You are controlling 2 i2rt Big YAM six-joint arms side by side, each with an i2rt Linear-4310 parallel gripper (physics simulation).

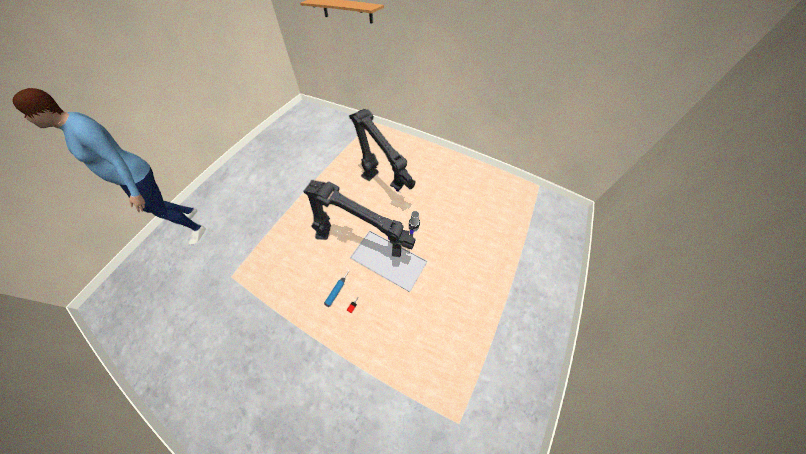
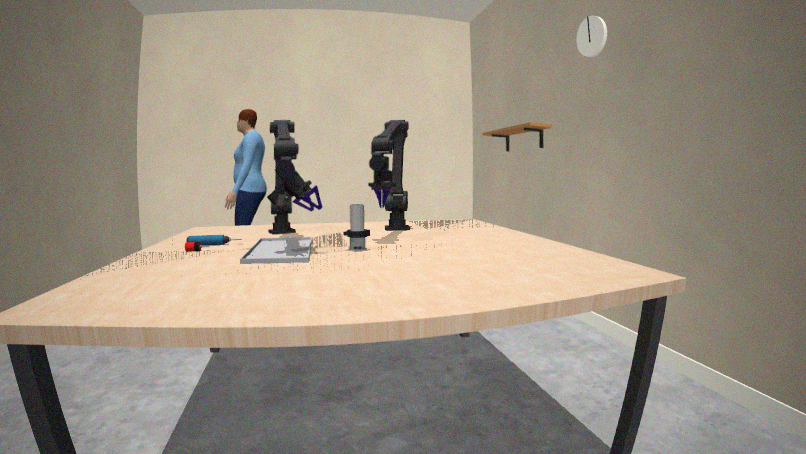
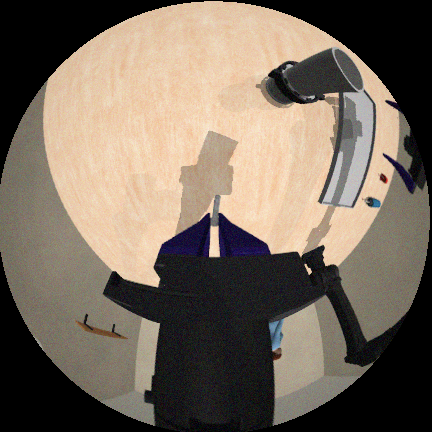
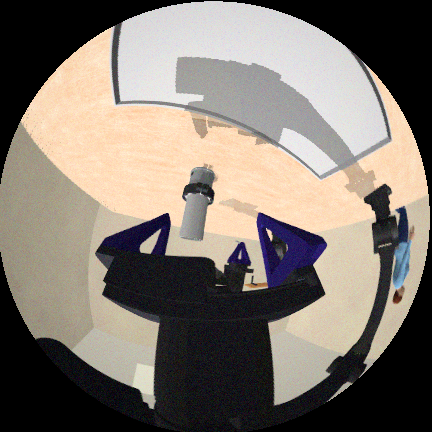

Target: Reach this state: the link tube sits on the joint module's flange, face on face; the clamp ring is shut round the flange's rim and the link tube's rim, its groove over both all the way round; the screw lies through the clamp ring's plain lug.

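Frame: origin at the left arm's base, x ahead, y left, z up, level; millimetres.
Where they show: left gripper, between the fingertips: [image 1: 397,191] [image 2: 381,207] [image 3: 213,217] [image 4: 241,241]; right gripper, between the fingertips: [image 2: 316,209] [image 4: 213,216]; left arm's base, origin of its link: [image 1: 370,174] [image 2: 397,229]; right arm's base, origin of its link: [image 1: 323,231] [image 2: 281,232] [image 3: 311,253] [image 4: 377,193].
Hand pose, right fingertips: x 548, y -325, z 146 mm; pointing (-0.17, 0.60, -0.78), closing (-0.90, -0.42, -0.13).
Each offset is from my right fingertips to the top centre of the thing. "pt": to the spot under its first point.
The grey joint module @(141 mm left, 14 mm back, 82 mm down) [image 2: 357,243] [image 4: 202,175] stands upright on the table. The grey link tube @(141 mm left, 14 mm back, 14 mm up) [image 1: 415,216] [image 2: 357,217] [image 3: 320,72] [image 4: 195,220] stands upright above it, in line. The black clamp ring @(pt 143 mm left, 22 mm ahead, 79 mm down) [image 2: 357,232] [image 4: 198,194] surrounds their joint, lugs sticking out; the rims and groove are hidden, and I cannot tell how tightly it closes. My left gripper [image 2: 381,204] [image 4: 241,241] is shut on the thin grey screw @(237 mm left, 206 mm back, 2 mm down) [image 3: 216,204], which points out beyond its fingertips, above the table and apart from the ring. My right gripper [image 2: 315,207] [image 4: 213,216] is open and empty, above the tray side of the tube.
A shallow grey tray @(139 mm right, 7 mm back, 130 mm down) [image 1: 389,270] [image 2: 275,261] [image 4: 150,50] lies beside the module. A blue screwdriver @(458 mm right, 129 mm back, 105 mm down) [image 1: 334,293] [image 2: 205,240] and a short red driver @(472 mm right, 5 mm ahead, 112 mm down) [image 1: 351,307] [image 2: 192,246] lie beyond the tray. A person [image 1: 101,146] [image 2: 248,163] stands past the table.
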